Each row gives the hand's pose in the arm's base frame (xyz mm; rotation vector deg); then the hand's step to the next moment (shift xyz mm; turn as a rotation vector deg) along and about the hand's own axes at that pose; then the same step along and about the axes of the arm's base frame.
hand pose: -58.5 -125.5 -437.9 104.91 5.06 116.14
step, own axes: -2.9 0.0 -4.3 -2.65 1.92 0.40
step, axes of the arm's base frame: -4.0 0.0 -3.3 0.05 -2.74 -1.84
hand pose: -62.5 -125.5 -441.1 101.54 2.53 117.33
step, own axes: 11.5 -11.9 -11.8 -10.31 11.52 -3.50
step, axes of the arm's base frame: -8.7 17.6 5.1 -5.81 -13.05 -6.86
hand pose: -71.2 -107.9 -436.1 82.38 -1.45 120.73
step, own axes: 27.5 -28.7 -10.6 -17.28 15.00 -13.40
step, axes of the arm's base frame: -2.3 39.7 10.6 -14.09 -15.82 -15.94
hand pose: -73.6 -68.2 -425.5 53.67 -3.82 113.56
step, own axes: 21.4 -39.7 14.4 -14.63 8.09 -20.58
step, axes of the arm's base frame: 32.1 32.7 11.8 -13.87 -7.11 -21.45
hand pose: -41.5 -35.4 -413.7 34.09 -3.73 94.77
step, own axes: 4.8 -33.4 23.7 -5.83 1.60 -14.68
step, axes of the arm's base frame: 39.2 1.7 12.7 -6.21 -0.11 -14.61
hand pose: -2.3 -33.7 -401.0 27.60 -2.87 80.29
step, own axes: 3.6 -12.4 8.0 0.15 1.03 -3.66
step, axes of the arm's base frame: 14.4 -0.6 4.7 -1.85 1.52 -2.95
